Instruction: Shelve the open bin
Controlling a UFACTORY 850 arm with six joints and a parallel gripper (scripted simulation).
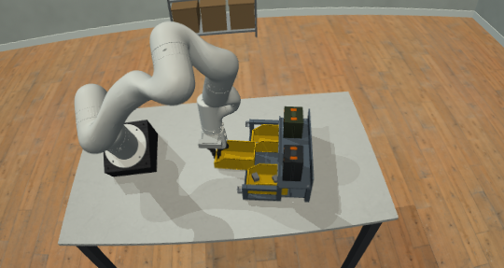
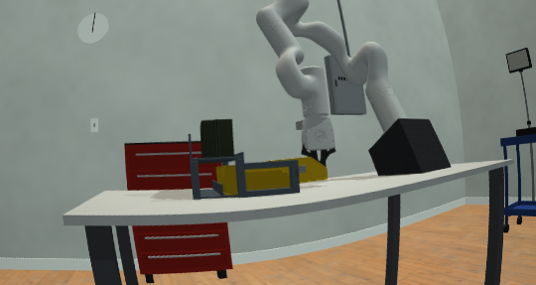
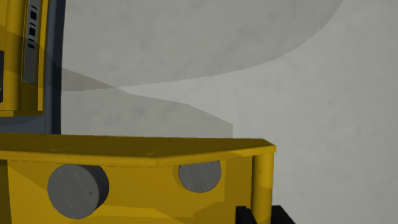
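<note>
Now: the grey shelf 24 cm ahead of my hand, 7 cm to the right of it and 1 cm above it.
</note>
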